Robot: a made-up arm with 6 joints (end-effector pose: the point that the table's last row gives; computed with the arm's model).
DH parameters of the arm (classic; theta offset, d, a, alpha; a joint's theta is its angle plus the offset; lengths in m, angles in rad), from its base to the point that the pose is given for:
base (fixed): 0.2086 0 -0.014 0
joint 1: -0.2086 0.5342 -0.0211 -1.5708
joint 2: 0.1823 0 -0.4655 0
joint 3: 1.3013 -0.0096 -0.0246 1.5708
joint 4: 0 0.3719 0.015 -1.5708
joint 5: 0 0.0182 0.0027 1.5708
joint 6: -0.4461 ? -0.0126 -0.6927
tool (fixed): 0.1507 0.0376 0 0
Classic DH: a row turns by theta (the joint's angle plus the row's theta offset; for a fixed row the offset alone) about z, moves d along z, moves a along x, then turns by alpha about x.
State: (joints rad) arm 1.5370 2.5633 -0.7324 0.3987 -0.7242 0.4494
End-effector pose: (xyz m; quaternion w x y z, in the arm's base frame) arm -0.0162 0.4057 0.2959 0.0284 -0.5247 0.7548 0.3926
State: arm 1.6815 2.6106 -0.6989 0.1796 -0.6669 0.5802
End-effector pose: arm -0.0791 0.3677 0.2778 0.0926 0.5883 -0.7087 -0.3783
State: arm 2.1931 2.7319 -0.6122 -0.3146 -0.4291 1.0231
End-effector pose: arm -0.2034 0.2109 0.2444 0.3543 0.6966 -0.6009 -0.1676
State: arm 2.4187 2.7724 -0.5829 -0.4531 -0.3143 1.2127
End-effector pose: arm -0.2204 0.1450 0.2372 0.3777 0.7293 -0.5690 -0.0422
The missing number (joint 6, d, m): 0.0329
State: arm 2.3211 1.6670 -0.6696 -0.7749 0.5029 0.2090
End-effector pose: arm -0.2412 0.2511 0.6217 0.1234 0.9890 -0.0541 0.0613
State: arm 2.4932 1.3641 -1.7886 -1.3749 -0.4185 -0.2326
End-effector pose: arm -0.2963 0.2088 1.1945 0.6808 -0.5381 -0.4643 0.1773
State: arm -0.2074 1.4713 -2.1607 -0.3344 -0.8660 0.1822
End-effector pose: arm 0.2692 -0.0177 1.3152 0.8579 -0.4238 0.1108 -0.2685
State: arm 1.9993 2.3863 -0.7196 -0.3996 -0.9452 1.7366
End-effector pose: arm -0.2123 0.3808 0.3973 0.3248 0.3553 -0.5950 -0.6436
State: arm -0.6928 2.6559 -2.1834 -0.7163 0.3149 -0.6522
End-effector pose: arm 0.5948 -0.5250 0.4757 0.0739 0.3495 -0.9181 0.1717
